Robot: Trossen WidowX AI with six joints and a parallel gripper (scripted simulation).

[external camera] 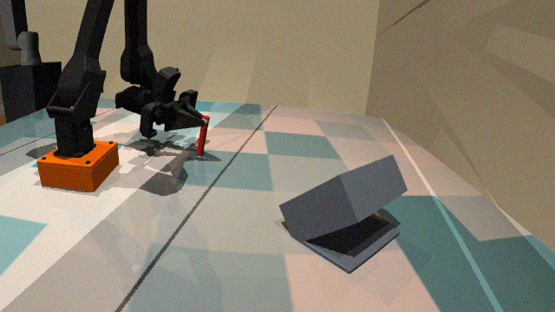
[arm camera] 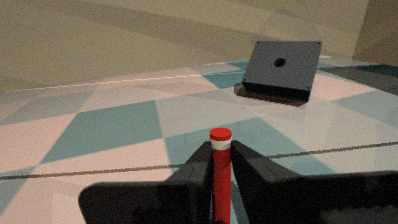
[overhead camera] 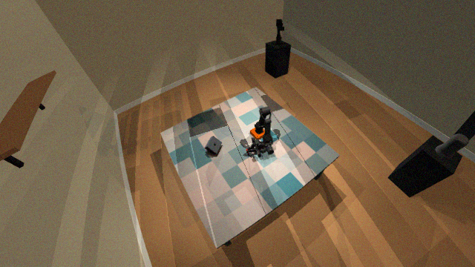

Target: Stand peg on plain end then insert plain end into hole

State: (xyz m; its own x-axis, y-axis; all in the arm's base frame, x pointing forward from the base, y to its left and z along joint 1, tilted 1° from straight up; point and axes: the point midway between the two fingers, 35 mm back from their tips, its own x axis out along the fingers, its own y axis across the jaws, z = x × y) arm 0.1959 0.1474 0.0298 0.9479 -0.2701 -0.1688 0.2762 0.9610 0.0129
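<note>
My gripper tip is 1 cm above the red peg. Also, from my gripper tip: flat dark plate 24 cm to the right, 23 cm ahead, 7 cm below; then grey sloped panel 23 cm to the right, 22 cm ahead, 2 cm below.
</note>
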